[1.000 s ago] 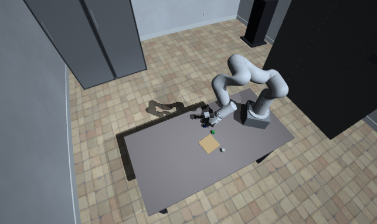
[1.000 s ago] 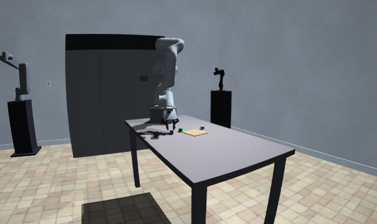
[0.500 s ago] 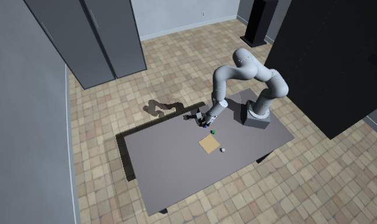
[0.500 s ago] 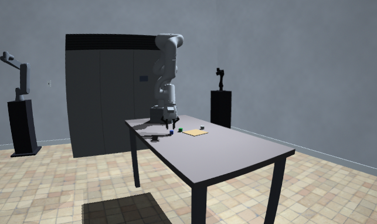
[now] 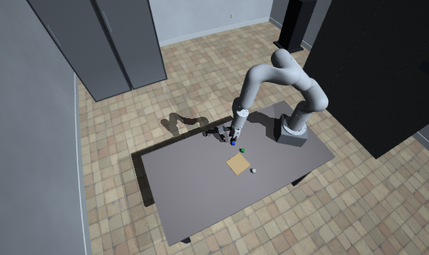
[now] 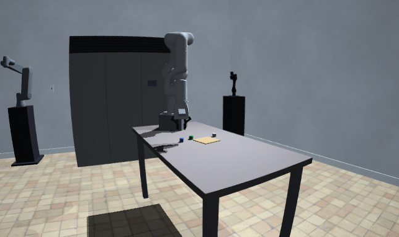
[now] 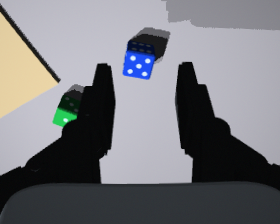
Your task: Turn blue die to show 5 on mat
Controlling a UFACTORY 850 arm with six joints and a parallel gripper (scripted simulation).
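The blue die lies 20 mm behind my hand, 10 mm to the left of it and 100 mm below it. Round my hand: white die 50 mm behind, 290 mm to the left, 100 mm below; green die 60 mm behind, 100 mm to the left, 100 mm below; mat 30 mm ahead, 180 mm to the left, 110 mm below.
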